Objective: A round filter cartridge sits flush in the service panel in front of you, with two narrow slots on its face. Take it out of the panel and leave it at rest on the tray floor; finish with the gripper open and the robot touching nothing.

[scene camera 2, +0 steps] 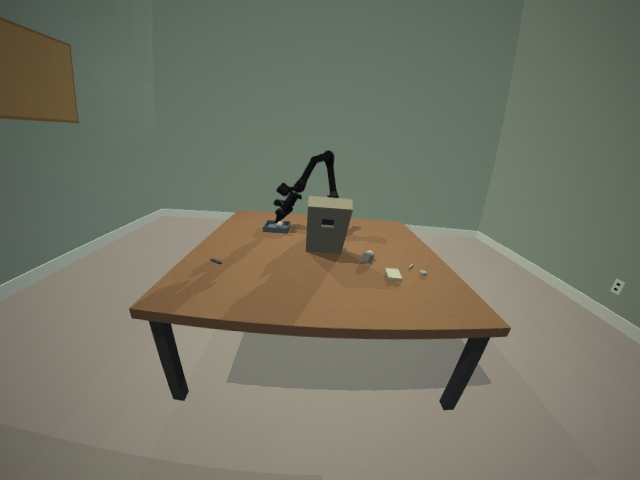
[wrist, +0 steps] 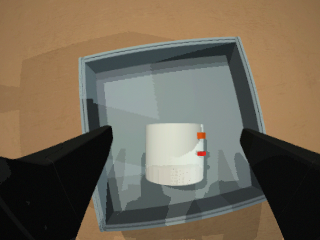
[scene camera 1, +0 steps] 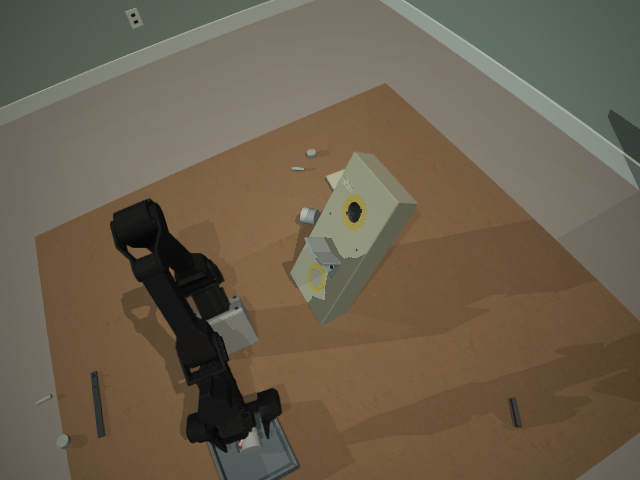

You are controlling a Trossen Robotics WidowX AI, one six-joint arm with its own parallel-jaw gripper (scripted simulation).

Labels:
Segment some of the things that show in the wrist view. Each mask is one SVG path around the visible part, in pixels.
My gripper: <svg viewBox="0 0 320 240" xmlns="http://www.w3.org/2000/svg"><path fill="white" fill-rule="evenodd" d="M244 128L240 136L240 144L243 147L241 149L267 197L284 240L320 240L320 153L296 147L288 141L253 131L251 128ZM112 127L105 125L92 129L75 139L72 137L64 143L25 155L20 159L5 159L0 156L0 240L76 240L81 220L87 212L92 193L99 183L97 180L103 173L101 171L111 151Z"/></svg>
A round filter cartridge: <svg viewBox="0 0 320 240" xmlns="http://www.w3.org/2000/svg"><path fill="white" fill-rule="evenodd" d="M147 125L145 179L151 181L151 183L167 185L195 184L204 179L203 156L205 156L205 152L203 152L204 137L207 137L207 133L204 133L204 125Z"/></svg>

